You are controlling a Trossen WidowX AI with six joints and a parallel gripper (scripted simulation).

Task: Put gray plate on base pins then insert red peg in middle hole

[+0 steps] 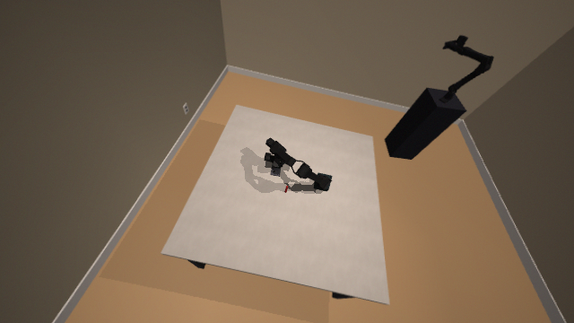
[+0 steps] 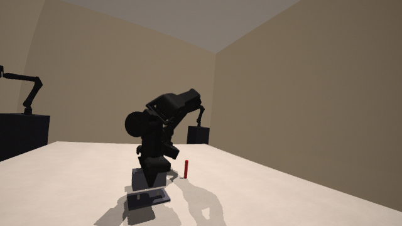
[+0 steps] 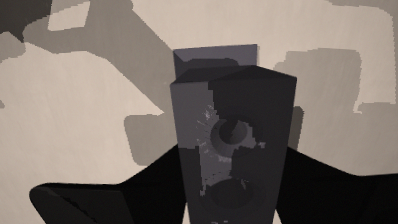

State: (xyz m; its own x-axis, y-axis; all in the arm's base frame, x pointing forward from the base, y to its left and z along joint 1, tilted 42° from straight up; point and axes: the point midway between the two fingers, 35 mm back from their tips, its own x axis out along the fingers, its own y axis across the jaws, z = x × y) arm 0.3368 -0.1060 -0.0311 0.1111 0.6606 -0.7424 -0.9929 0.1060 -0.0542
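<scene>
Right now the base is 40 mm below my gripper tip. The rest, counted from my gripper tip: gray plate (30 mm above); then red peg (80 mm behind, 180 mm to the left, 10 mm below).
</scene>
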